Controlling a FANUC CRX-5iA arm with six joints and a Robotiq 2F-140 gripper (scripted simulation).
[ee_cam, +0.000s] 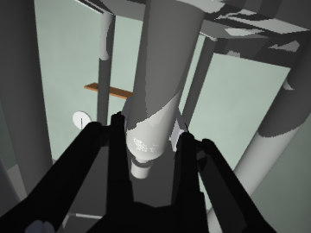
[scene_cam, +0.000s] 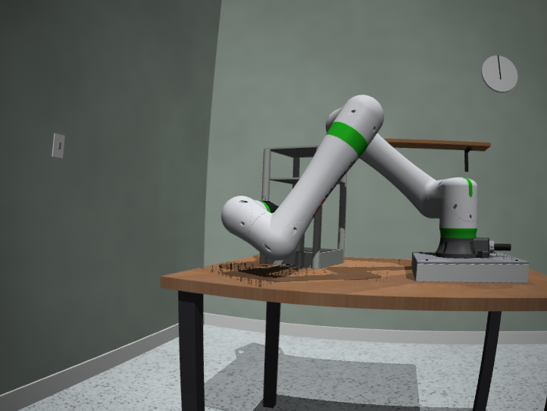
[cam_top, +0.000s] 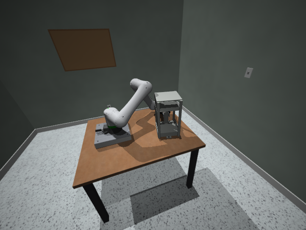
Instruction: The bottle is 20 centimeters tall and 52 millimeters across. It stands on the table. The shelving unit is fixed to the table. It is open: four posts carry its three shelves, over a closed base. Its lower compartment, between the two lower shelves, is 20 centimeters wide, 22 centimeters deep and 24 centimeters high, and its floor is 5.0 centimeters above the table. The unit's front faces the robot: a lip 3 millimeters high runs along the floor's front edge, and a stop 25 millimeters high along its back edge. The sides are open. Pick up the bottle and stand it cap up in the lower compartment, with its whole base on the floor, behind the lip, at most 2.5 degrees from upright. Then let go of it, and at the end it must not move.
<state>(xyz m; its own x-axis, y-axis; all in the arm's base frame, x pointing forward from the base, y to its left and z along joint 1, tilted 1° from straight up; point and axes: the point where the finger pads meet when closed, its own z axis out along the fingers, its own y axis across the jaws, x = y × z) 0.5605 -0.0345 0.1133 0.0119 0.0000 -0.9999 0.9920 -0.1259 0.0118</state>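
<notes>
Right now my hand is 1 cm below the bottle. Round my hand: shelving unit 1 cm behind, 6 cm to the right, 4 cm above.
</notes>
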